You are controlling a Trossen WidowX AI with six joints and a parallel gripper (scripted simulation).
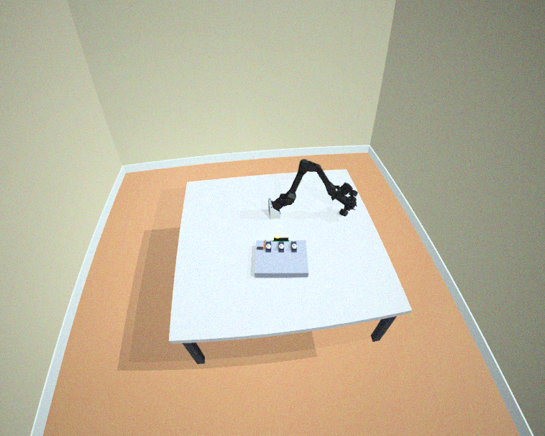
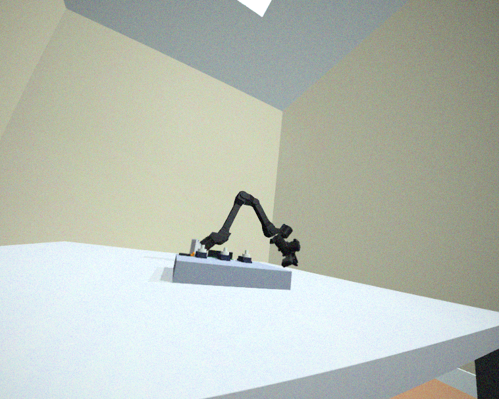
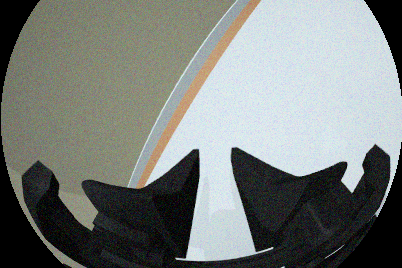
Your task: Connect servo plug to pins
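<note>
The yellow band is 60 cm to the right of my gripper tip, 17 cm ahead of it and 3 cm above it. Also, from my gripper tip: grey printed holder: 61 cm to the right, 33 cm ahead, 2 cm below; pin strip: 57 cm to the right, 18 cm ahead, 2 cm above; servo: 58 cm to the right, 23 cm ahead, 1 cm above.
</note>
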